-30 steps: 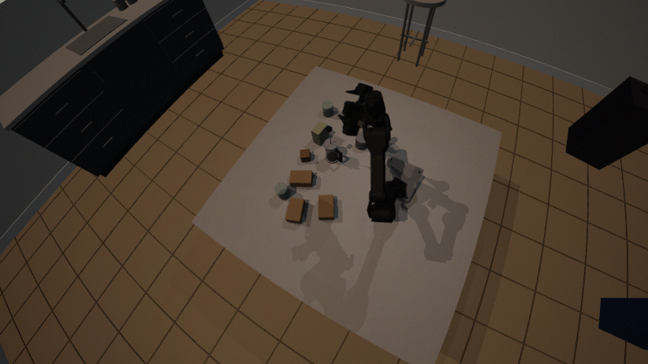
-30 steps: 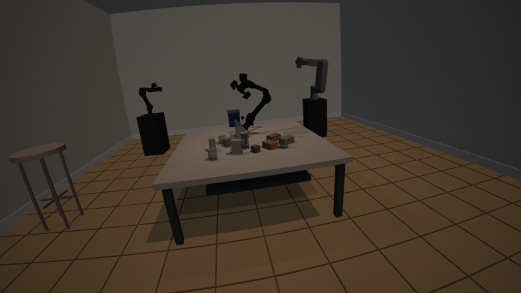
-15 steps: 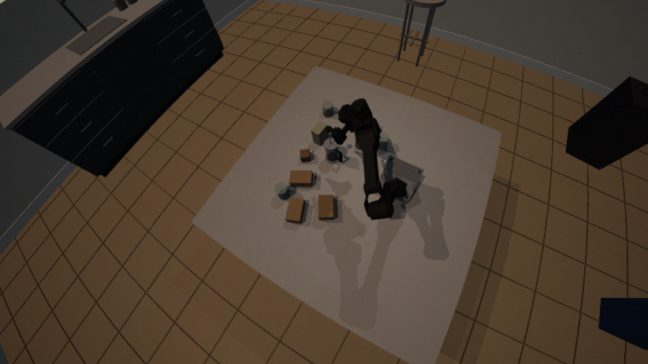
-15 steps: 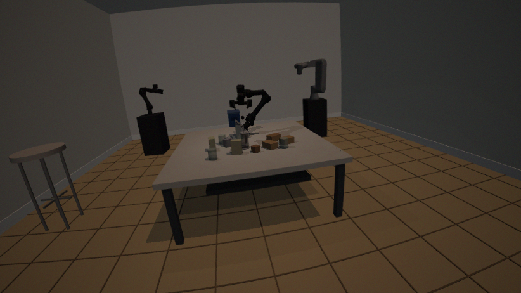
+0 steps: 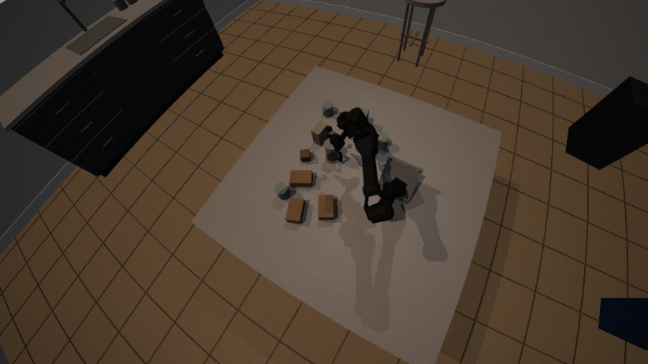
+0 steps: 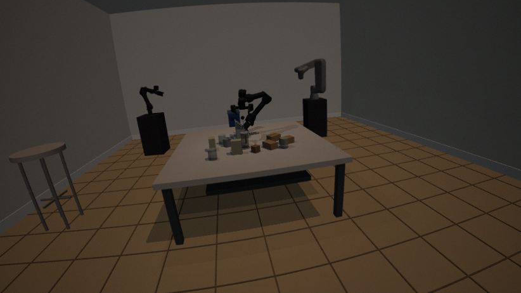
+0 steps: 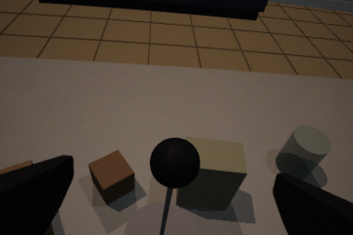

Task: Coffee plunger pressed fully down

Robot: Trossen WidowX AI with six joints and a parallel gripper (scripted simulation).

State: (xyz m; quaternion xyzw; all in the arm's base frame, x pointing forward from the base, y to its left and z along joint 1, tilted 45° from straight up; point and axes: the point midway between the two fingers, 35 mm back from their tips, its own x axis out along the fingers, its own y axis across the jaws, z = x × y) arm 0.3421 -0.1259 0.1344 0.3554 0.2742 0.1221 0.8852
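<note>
My gripper tip is now 150 mm above the coffee press and 10 mm short of it. From my gripper tip the other things lie so: small brown cube (250 mm below, 140 mm ahead, 80 mm to the left).
</note>
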